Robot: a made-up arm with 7 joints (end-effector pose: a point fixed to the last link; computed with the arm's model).
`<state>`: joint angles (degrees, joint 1 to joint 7).
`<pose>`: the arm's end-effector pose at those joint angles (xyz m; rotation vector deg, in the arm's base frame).
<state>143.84 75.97 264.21 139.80 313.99 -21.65 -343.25</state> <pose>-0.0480 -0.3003 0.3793 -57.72 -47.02 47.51</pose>
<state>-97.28 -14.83 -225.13 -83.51 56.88 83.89 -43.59</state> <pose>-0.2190 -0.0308 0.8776 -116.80 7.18 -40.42</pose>
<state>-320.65 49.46 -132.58 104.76 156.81 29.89 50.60</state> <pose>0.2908 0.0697 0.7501 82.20 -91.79 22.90</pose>
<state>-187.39 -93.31 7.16 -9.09 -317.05 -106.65 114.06</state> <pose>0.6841 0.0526 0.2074 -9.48 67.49 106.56</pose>
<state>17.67 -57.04 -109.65 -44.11 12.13 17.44 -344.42</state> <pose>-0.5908 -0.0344 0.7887 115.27 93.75 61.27</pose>
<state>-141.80 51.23 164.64 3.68 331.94 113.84 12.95</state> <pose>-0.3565 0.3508 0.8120 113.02 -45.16 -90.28</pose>
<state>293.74 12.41 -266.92 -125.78 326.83 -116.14 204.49</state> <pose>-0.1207 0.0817 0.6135 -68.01 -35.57 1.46</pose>
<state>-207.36 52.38 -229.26 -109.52 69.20 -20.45 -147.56</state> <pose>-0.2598 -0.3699 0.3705 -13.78 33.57 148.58</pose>
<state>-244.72 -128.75 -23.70 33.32 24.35 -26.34 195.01</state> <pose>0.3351 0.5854 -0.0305 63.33 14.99 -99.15</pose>
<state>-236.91 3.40 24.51 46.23 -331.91 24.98 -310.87</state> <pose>-0.2603 -0.1428 0.9837 51.26 105.56 61.80</pose>
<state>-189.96 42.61 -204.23 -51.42 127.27 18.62 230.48</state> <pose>-0.5854 -0.2243 0.6550 -89.57 -58.15 -119.41</pose>
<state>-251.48 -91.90 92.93 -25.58 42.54 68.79 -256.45</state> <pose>0.3002 0.6799 0.2557 38.91 29.07 -37.01</pose>
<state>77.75 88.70 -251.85 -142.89 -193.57 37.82 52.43</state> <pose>0.1773 -0.1471 0.3020 14.42 119.38 -102.85</pose>
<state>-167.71 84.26 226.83 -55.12 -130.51 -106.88 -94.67</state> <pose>-0.6131 0.2337 0.2327 -62.86 57.49 15.06</pose>
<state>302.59 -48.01 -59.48 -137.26 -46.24 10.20 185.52</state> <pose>0.0480 -0.3216 0.3904 -28.56 -26.27 55.09</pose>
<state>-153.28 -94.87 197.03 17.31 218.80 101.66 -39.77</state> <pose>0.6517 -0.2804 0.2385 29.11 -129.59 49.05</pose>
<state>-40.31 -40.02 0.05 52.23 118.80 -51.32 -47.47</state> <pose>-0.1743 -0.1118 0.9774 120.17 -27.48 19.92</pose>
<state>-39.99 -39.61 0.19 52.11 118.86 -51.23 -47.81</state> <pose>-0.1713 -0.1087 0.9791 120.05 -27.46 19.13</pose>
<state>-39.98 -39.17 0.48 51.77 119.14 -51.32 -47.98</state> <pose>-0.1676 -0.1074 0.9812 119.89 -27.69 18.61</pose>
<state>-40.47 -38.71 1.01 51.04 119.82 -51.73 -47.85</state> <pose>-0.1633 -0.1091 0.9836 119.61 -28.42 18.56</pose>
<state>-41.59 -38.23 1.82 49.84 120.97 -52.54 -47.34</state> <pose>-0.1581 -0.1143 0.9864 119.18 -29.74 19.11</pose>
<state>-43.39 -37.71 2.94 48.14 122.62 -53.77 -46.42</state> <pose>-0.1516 -0.1232 0.9896 118.57 -31.67 20.22</pose>
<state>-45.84 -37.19 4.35 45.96 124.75 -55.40 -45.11</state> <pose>-0.1438 -0.1354 0.9928 117.78 -34.21 21.80</pose>
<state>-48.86 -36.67 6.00 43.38 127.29 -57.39 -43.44</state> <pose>-0.1342 -0.1503 0.9959 116.79 -37.26 23.68</pose>
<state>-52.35 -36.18 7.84 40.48 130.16 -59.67 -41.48</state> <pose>-0.1227 -0.1671 0.9985 115.63 -40.71 25.69</pose>
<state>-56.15 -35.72 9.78 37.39 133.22 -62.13 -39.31</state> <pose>-0.1094 -0.1846 1.0005 114.32 -44.36 27.65</pose>
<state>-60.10 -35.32 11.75 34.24 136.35 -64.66 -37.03</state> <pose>-0.0945 -0.2021 1.0016 112.93 -48.03 29.41</pose>
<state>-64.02 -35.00 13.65 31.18 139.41 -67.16 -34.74</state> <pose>-0.0789 -0.2187 1.0018 111.52 -51.53 30.91</pose>
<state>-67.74 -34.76 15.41 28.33 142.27 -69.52 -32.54</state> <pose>-0.0631 -0.2336 1.0013 110.14 -54.68 32.12</pose>
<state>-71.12 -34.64 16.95 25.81 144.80 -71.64 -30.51</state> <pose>-0.0483 -0.2469 1.0000 108.94 -57.39 33.09</pose>
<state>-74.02 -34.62 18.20 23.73 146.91 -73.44 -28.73</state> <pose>-0.0351 -0.2580 0.9982 107.94 -59.55 33.87</pose>
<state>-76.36 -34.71 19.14 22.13 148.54 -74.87 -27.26</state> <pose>-0.0243 -0.2672 0.9961 107.23 -61.19 34.51</pose>
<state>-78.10 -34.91 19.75 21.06 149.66 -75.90 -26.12</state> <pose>-0.0162 -0.2747 0.9938 106.83 -62.31 35.08</pose>
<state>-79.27 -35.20 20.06 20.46 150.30 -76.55 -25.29</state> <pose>-0.0111 -0.2807 0.9916 106.74 -63.00 35.61</pose>
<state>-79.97 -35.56 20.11 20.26 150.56 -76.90 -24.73</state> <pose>-0.0084 -0.2856 0.9894 106.89 -63.34 36.14</pose>
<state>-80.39 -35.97 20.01 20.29 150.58 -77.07 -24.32</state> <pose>-0.0073 -0.2900 0.9872 107.19 -63.49 36.68</pose>
